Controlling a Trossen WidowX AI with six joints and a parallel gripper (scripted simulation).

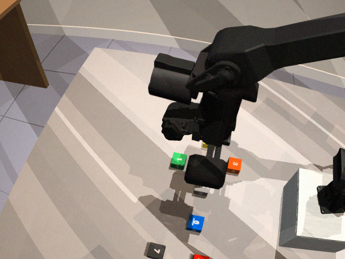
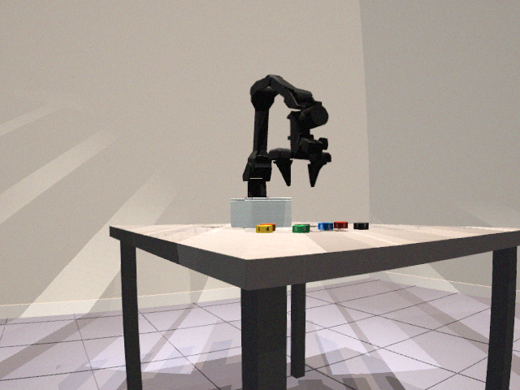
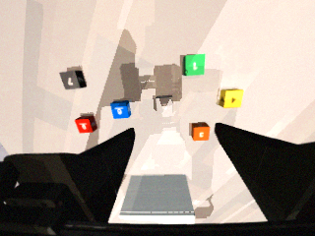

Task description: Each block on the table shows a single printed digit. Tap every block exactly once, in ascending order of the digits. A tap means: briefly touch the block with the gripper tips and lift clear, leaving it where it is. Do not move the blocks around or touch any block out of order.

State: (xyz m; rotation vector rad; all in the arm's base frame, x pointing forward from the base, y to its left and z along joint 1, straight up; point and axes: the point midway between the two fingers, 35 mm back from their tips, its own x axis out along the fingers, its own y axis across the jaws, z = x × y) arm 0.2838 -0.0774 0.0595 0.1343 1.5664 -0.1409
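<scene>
My gripper tip is now 50 mm short of the green block marked 1, 60 mm to the left of it and 120 mm above it. From my gripper tip the other things lie so: blue block: 10 mm ahead, 100 mm to the left, 110 mm below; then grey block marked 2: 10 mm to the left, 110 mm below; then orange block marked 3: 80 mm behind, 50 mm to the right, 110 mm below.
</scene>
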